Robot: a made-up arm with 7 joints.
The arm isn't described. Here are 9 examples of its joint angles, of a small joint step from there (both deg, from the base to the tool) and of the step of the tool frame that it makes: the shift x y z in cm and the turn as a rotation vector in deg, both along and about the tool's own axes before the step.
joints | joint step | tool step
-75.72 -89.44 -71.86 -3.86 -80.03 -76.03 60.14 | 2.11 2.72 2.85 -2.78 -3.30 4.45 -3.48 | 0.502 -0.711 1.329 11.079 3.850 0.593
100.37 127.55 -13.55 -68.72 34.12 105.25 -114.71 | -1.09 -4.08 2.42 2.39 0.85 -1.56 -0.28 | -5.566 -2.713 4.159 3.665 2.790 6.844
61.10 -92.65 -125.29 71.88 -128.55 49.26 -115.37 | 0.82 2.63 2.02 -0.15 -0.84 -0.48 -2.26 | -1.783 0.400 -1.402 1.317 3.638 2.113
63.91 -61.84 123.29 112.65 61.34 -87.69 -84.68 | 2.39 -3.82 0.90 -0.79 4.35 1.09 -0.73 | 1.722 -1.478 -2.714 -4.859 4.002 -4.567
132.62 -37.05 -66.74 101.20 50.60 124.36 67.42 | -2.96 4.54 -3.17 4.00 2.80 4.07 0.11 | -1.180 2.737 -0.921 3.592 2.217 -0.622
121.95 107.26 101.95 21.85 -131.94 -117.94 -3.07 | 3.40 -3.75 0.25 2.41 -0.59 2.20 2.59 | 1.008 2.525 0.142 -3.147 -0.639 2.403
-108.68 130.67 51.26 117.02 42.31 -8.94 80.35 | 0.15 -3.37 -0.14 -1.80 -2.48 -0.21 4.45 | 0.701 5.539 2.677 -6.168 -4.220 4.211
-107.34 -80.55 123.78 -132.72 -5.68 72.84 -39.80 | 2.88 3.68 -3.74 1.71 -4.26 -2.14 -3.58 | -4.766 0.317 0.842 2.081 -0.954 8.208
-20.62 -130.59 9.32 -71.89 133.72 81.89 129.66 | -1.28 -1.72 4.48 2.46 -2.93 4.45 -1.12 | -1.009 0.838 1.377 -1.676 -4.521 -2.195
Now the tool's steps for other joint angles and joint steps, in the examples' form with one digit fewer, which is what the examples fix.
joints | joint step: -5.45 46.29 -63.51 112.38 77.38 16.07 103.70 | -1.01 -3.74 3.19 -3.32 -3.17 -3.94 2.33
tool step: 2.69 0.59 2.33 -2.21 -3.02 -2.24
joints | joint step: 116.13 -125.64 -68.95 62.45 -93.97 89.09 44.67 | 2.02 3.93 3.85 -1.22 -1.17 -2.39 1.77
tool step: -2.05 -0.56 -0.70 -1.36 -7.35 -1.99
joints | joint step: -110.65 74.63 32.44 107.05 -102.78 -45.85 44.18 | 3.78 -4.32 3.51 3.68 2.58 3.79 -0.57
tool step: 0.00 -3.97 1.47 -0.73 0.68 -2.66
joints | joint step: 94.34 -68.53 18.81 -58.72 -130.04 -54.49 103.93 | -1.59 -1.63 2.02 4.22 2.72 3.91 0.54
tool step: -2.59 4.54 -1.71 -3.14 -0.51 6.80
